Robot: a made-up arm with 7 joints. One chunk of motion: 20 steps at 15 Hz.
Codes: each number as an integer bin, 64 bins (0 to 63) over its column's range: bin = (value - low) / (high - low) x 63, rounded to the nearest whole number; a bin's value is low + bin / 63 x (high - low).
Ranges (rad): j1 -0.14..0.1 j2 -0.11..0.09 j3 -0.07..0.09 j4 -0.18..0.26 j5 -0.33..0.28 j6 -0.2..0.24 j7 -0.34..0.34
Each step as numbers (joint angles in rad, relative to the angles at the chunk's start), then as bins.
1 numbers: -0.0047 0.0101 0.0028 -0.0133 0.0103 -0.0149 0.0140
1 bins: 36 38 29 24 35 27 33
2 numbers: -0.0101 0.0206 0.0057 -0.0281 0.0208 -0.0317 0.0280
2 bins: 34 41 30 22 36 24 34
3 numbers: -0.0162 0.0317 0.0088 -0.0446 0.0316 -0.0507 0.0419
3 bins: 32 45 31 19 37 21 35
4 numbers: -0.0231 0.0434 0.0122 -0.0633 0.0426 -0.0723 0.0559
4 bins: 31 48 32 17 38 18 37
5 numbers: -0.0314 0.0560 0.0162 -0.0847 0.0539 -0.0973 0.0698
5 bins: 29 52 34 14 40 15 38
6 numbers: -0.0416 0.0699 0.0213 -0.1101 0.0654 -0.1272 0.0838
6 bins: 26 57 36 10 41 10 39
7 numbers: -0.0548 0.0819 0.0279 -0.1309 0.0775 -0.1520 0.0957
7 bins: 22 60 39 7 42 7 40
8 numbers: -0.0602 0.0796 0.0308 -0.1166 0.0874 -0.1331 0.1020
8 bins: 21 60 40 9 43 10 41
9 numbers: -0.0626 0.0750 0.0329 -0.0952 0.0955 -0.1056 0.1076
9 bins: 20 58 41 12 44 14 41
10 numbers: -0.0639 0.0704 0.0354 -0.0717 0.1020 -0.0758 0.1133
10 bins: 20 57 42 16 45 18 42
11 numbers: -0.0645 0.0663 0.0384 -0.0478 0.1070 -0.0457 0.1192
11 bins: 20 56 43 19 45 22 43
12 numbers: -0.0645 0.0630 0.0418 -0.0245 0.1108 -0.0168 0.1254
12 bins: 20 54 44 22 46 26 43
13 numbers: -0.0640 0.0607 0.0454 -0.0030 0.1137 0.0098 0.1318
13 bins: 20 54 45 25 46 30 44
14 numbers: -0.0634 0.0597 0.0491 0.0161 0.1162 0.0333 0.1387
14 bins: 20 53 47 28 46 33 44
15 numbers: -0.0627 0.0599 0.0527 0.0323 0.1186 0.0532 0.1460
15 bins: 20 54 48 30 46 36 45
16 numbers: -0.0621 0.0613 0.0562 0.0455 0.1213 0.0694 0.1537
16 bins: 20 54 50 32 47 39 46
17 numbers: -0.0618 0.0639 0.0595 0.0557 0.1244 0.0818 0.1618
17 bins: 21 55 51 34 47 40 46
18 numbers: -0.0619 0.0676 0.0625 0.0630 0.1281 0.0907 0.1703
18 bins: 21 56 52 35 47 42 47
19 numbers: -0.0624 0.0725 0.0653 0.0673 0.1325 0.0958 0.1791
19 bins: 20 57 53 35 48 42 48
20 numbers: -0.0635 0.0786 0.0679 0.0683 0.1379 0.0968 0.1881
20 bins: 20 59 54 36 48 42 49
